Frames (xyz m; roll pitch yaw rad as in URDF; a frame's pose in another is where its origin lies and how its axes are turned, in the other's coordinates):
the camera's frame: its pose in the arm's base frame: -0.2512 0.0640 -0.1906 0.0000 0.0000 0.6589
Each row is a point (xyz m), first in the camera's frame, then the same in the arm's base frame.
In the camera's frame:
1: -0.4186 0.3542 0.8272
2: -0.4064 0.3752 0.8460
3: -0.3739 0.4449 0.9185
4: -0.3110 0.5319 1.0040
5: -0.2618 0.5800 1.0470
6: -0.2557 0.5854 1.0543
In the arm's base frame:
1: -0.7990 0.0878 0.6366
2: -0.8022 0.1118 0.6554
3: -0.8192 0.1868 0.7279
4: -0.8228 0.2941 0.8134
5: -0.8133 0.3623 0.8564
6: -0.8118 0.3703 0.8637

